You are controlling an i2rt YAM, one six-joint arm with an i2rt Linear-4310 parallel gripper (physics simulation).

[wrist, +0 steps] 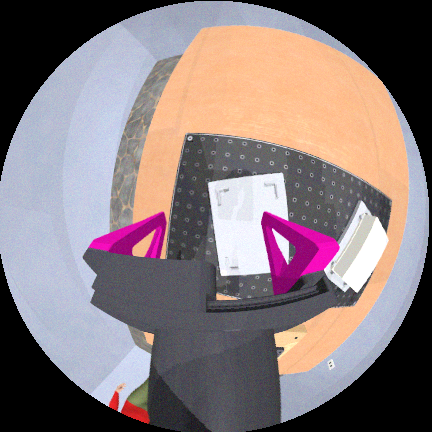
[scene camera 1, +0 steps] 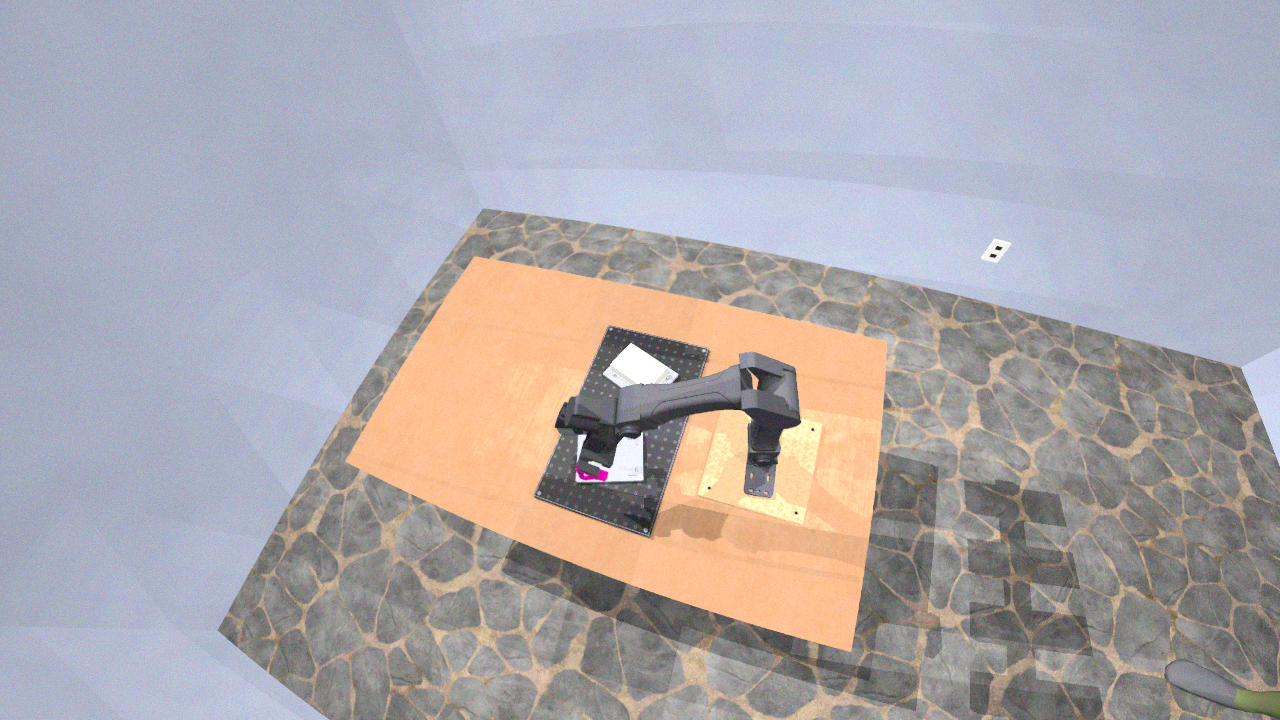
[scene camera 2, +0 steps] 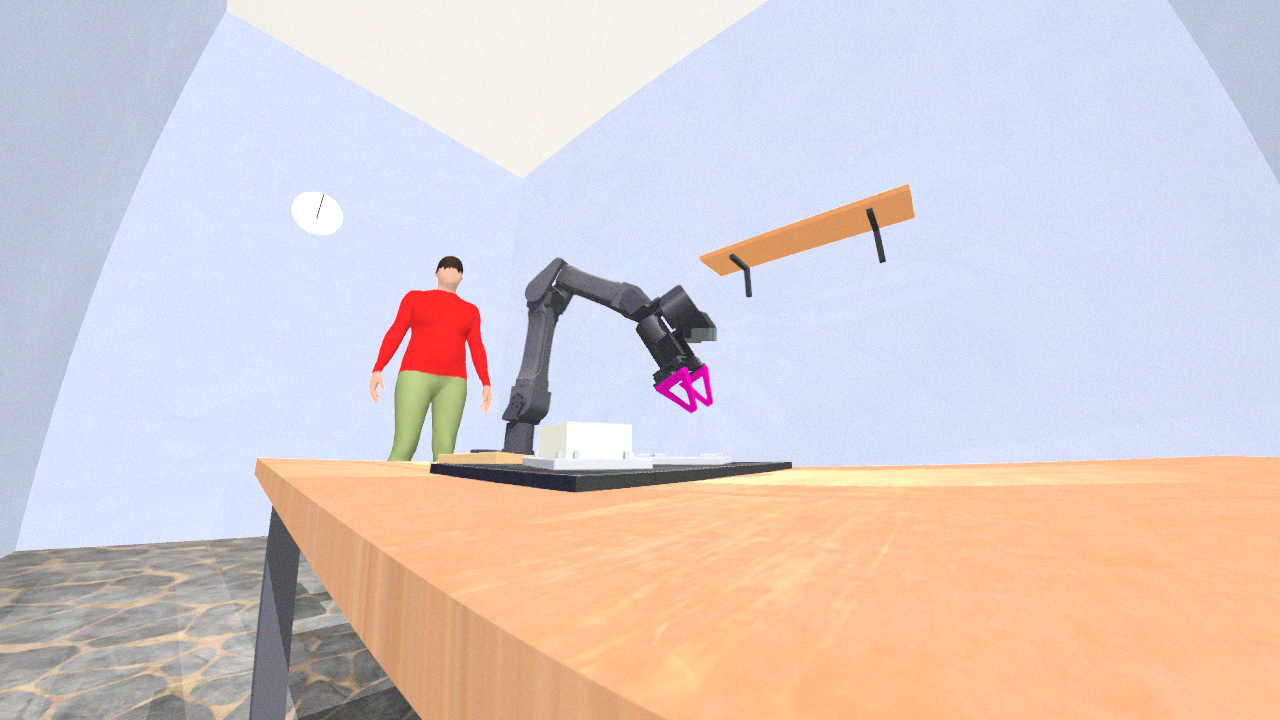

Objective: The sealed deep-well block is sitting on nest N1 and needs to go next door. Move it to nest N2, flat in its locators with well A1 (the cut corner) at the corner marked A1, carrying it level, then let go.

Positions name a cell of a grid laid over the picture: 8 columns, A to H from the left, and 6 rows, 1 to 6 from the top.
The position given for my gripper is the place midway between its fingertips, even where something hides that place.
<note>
My gripper (scene camera 2: E4) is open and holds nothing. Also in view: a white block (scene camera 2: D4). I also see a white nest plate (scene camera 1: D4).
The white block is seen too in the wrist view (wrist: G4) and in scene camera 1 (scene camera 1: D4). My gripper is seen too in the wrist view (wrist: D4) and in scene camera 1 (scene camera 1: D4). The white nest plate is seen too in the wrist view (wrist: E3).
</note>
